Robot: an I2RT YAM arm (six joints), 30 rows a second.
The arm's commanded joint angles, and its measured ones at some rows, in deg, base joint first. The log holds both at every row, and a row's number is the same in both.
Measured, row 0: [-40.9, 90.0, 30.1, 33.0, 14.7, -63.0]
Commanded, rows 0 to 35: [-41.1, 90.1, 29.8, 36.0, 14.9, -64.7]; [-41.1, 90.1, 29.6, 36.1, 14.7, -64.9]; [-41.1, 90.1, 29.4, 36.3, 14.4, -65.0]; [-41.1, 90.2, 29.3, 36.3, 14.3, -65.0]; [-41.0, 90.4, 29.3, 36.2, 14.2, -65.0]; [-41.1, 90.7, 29.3, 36.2, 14.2, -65.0]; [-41.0, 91.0, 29.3, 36.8, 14.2, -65.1]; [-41.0, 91.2, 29.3, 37.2, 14.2, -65.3]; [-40.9, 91.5, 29.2, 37.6, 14.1, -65.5]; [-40.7, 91.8, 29.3, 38.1, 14.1, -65.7]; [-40.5, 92.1, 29.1, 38.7, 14.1, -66.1]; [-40.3, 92.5, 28.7, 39.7, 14.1, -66.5]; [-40.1, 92.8, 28.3, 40.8, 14.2, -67.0]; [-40.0, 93.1, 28.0, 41.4, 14.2, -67.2]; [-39.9, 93.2, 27.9, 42.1, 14.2, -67.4]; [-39.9, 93.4, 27.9, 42.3, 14.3, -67.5]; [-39.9, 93.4, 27.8, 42.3, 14.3, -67.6]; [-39.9, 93.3, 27.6, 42.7, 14.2, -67.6]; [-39.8, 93.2, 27.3, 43.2, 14.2, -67.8]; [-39.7, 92.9, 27.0, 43.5, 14.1, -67.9]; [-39.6, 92.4, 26.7, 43.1, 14.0, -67.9]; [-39.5, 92.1, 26.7, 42.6, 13.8, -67.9]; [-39.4, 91.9, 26.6, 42.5, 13.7, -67.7]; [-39.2, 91.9, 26.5, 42.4, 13.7, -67.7]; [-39.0, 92.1, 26.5, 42.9, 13.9, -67.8]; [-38.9, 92.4, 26.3, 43.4, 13.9, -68.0]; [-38.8, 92.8, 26.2, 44.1, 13.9, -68.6]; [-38.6, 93.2, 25.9, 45.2, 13.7, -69.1]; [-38.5, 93.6, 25.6, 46.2, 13.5, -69.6]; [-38.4, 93.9, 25.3, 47.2, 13.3, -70.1]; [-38.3, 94.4, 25.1, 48.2, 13.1, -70.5]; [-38.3, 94.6, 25.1, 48.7, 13.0, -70.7]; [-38.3, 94.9, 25.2, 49.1, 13.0, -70.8]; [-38.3, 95.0, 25.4, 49.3, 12.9, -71.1]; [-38.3, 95.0, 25.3, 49.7, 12.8, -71.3]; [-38.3, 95.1, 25.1, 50.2, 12.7, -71.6]
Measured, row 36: [-38.6, 94.4, 25.9, 47.9, 13.9, -70.7]
